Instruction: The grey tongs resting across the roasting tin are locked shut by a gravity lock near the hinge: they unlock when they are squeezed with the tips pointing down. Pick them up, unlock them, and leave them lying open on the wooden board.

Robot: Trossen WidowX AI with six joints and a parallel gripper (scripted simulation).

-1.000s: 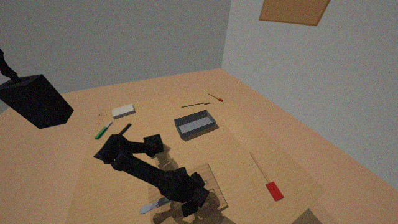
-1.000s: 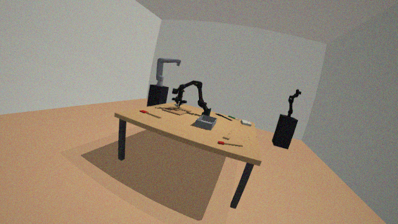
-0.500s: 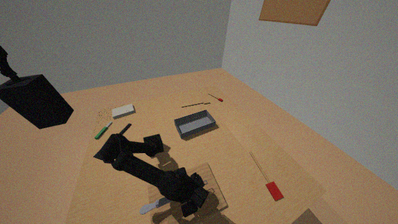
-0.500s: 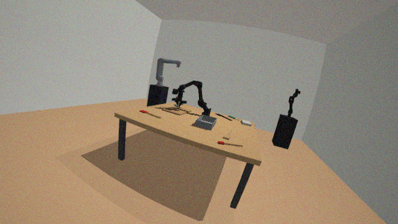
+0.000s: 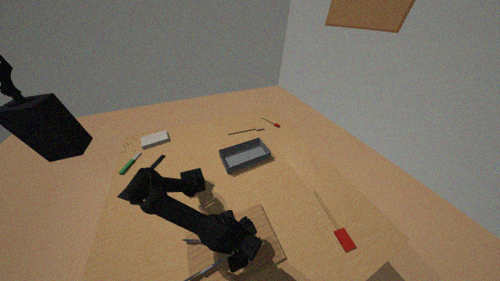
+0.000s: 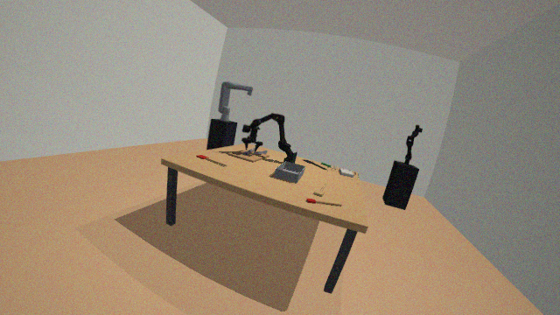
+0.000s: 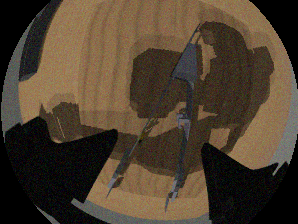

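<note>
Now: the yellow lock slider 1 cm behind my gripper tip, 2 cm to the left of it and 1 cm below it. Round my gripper tip: wooden board 4 cm below; then grey roasting tin 22 cm ahead, 45 cm to the left, 1 cm below; then red-handled tool 47 cm ahead, 10 cm to the right, 4 cm below.
</note>
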